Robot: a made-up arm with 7 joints.
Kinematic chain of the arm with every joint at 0, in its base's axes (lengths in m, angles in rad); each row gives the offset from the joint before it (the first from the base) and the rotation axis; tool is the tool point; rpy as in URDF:
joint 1: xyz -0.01 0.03 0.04 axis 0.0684 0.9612 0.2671
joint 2: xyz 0 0.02 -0.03 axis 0.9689 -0.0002 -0.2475
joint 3: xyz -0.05 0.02 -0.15 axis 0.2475 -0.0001 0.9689
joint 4: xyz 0.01 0.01 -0.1 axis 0.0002 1 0
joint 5: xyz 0.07 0.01 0 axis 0.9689 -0.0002 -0.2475
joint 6: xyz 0.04 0.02 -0.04 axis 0.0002 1 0
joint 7: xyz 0.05 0 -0.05 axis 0.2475 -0.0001 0.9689
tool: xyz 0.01 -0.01 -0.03 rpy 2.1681 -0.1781 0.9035
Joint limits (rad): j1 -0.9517..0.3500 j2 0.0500..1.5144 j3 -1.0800..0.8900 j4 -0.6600..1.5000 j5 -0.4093..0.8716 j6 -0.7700..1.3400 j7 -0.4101..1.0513
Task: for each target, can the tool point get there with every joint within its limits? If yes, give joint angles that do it. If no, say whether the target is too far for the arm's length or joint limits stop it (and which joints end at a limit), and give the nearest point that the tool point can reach.
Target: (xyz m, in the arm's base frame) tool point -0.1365 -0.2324 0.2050
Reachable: no: joint limits stop it (at a limit: joint 1, joint 2, joint 3, joint 4, joint 5, joint 6) | nearest point 0.1451 -0.1123 0.0079 | short by 0.364 m
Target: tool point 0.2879 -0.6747 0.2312
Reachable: no: too far | nearest point 0.2244 -0.1663 -0.0482 | short by 0.584 m
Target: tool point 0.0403 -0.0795 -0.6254
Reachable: no: too far | nearest point 0.0306 -0.0126 -0.4486 | short by 0.189 m
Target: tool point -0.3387 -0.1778 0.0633
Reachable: no: joint limits stop it (at a limit: joint 1, joint 2, joint 3, joint 4, joint 6) | nearest point -0.2769 0.0498 -0.2177 | short by 0.367 m
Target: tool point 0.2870 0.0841 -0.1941
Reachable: yes | joints -0.4794 0.5137 -0.5994 -0.2282 0.3909 -0.0770 0.1117
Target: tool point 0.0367 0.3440 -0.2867
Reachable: yes | joints -0.3070 0.7234 -0.4301 1.0062 -0.2561 0.8135 0.8223
